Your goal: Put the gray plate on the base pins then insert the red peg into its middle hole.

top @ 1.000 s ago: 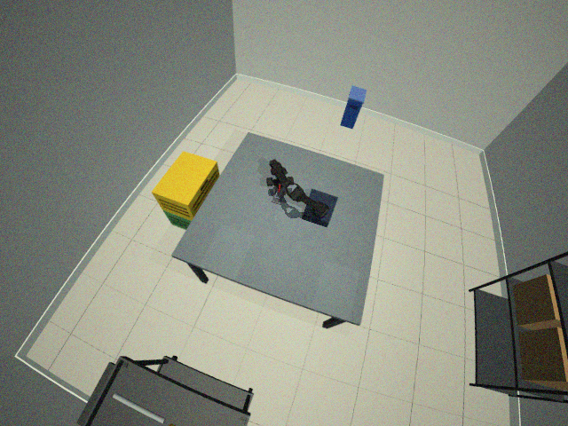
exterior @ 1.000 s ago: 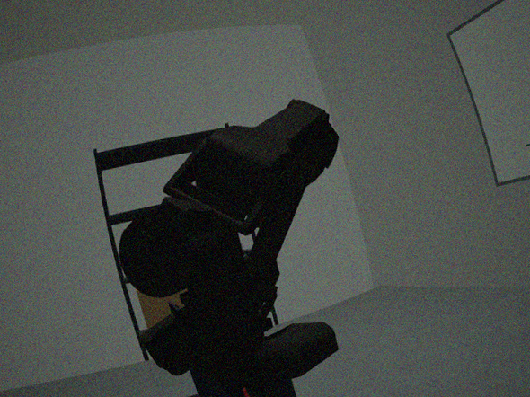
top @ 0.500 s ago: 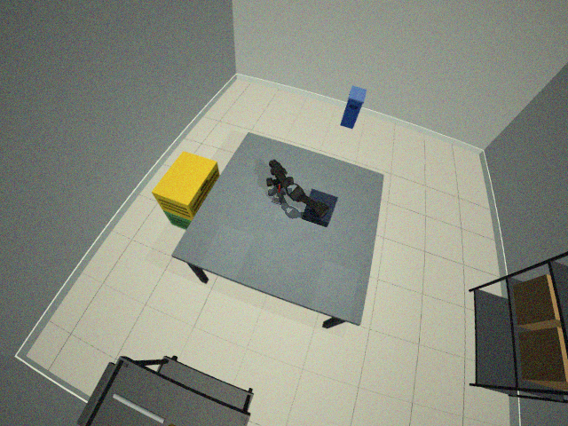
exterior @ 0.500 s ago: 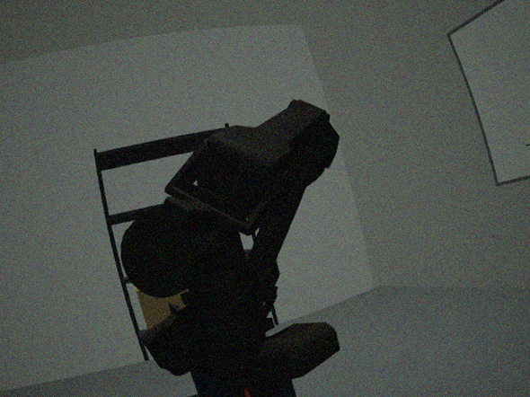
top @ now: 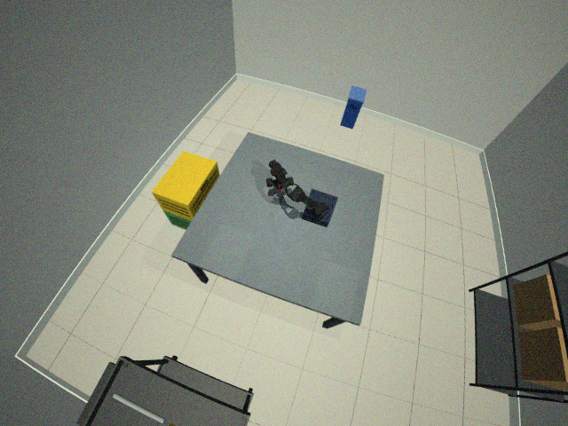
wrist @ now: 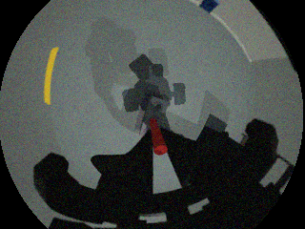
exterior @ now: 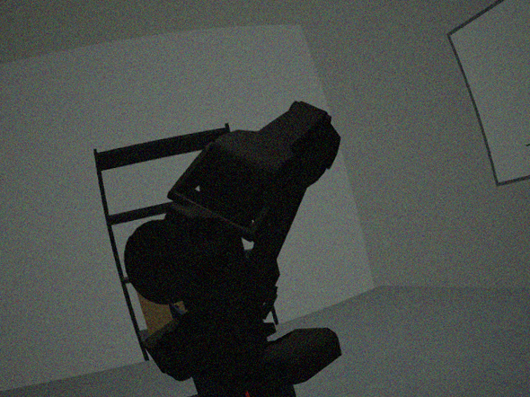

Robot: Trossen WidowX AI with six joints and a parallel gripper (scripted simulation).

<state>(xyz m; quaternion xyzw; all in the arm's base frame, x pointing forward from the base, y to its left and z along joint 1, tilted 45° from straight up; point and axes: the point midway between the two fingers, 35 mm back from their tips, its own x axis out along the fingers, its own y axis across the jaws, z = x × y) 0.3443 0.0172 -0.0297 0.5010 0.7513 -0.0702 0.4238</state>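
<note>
My gripper tip is 60 mm above the gray plate. From my gripper tip the other things lie so: gray base: 100 mm below; red peg: right at my gripper tip.
</note>
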